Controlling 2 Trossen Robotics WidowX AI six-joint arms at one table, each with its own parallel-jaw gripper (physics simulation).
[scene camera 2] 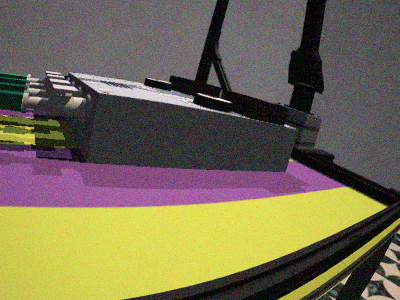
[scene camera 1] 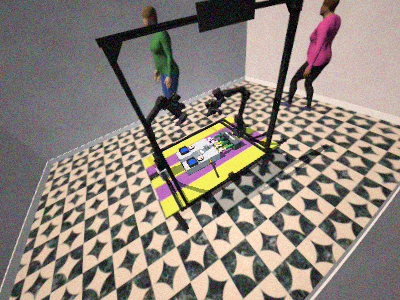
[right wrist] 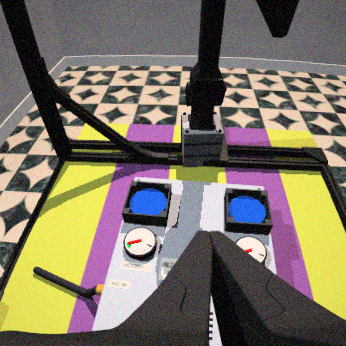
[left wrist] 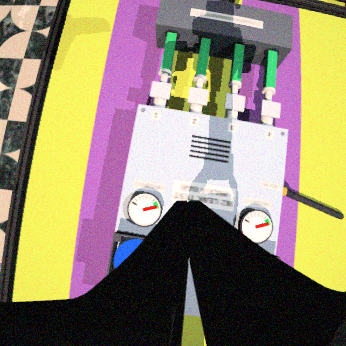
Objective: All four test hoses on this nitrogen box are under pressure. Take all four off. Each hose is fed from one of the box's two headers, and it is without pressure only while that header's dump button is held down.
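Places are measured from the left arm's base along level axes (x ahead, y left, z up), in metres.
Pixels of known places: left gripper, between the fingertips: [scene camera 1: 185,119] [right wrist: 279,36] [left wrist: 186,211]; right gripper, between the fingertips: [scene camera 1: 206,116] [right wrist: 207,240]; left arm's base, origin of its link: [scene camera 2: 299,110] [scene camera 1: 161,167] [right wrist: 201,121]; right arm's base, origin of its link: [scene camera 1: 239,127].
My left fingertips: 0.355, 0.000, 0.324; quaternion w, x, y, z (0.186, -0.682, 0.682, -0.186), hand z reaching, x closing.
Note:
For each thing: its top centre in the pictures, then the offset to it from my left fingertips, as dx, dy, dz. "spot": a spot on its surface instead. Level surfaces: height alone.
- dark grey block, a spot on its surface: [left wrist: 225,32] spot: +0.349, -0.107, -0.355
- orange end, a spot on its surface: [right wrist: 62,282] [left wrist: 314,202] spot: +0.015, -0.299, -0.422
- purple mat, height of its surface: dz -0.435
The pale grey nitrogen box [scene camera 1: 202,152] [scene camera 2: 190,135] [left wrist: 165,155] lies on the mat. Four green hoses, numbered 1 [left wrist: 169,52], 2 [left wrist: 203,57], 3 [left wrist: 237,62] and 4 [left wrist: 271,69], sit in its white couplings. Two blue dump buttons [right wrist: 148,202] [right wrist: 247,209] stand in black frames, neither touched. Red needles show on both gauges [left wrist: 145,208] [left wrist: 256,226]. My left gripper [scene camera 1: 181,120] [left wrist: 186,211] is shut and empty, above the box. My right gripper [scene camera 1: 212,108] [right wrist: 207,240] is shut and empty, also above the box.
A dark grey block [left wrist: 225,32] holds the hoses' far ends. A black supply line with an orange end [left wrist: 315,202] [right wrist: 62,282] sticks out at the box's side. A black frame [scene camera 1: 282,75] stands around the yellow and purple mat [scene camera 2: 200,235]. Two people stand behind.

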